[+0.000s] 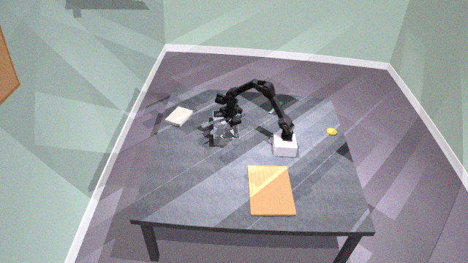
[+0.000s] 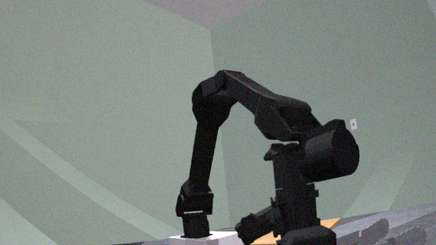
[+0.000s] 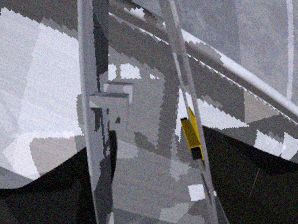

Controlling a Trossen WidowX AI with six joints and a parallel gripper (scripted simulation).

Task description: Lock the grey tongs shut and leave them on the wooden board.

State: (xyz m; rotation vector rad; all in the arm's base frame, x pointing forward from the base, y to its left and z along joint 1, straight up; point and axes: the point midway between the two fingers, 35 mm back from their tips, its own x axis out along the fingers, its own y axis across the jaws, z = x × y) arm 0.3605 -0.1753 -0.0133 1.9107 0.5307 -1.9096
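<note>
Now: the roasting tin 30 mm ahead of my gripper tip and 20 mm to the left of it. From my gripper tip the other things lie so: yellow piece (40 mm above, 20 mm behind); wooden board (550 mm to the left, 220 mm behind, 20 mm below); flat block (360 mm ahead, 110 mm to the right, 20 mm below).
</note>
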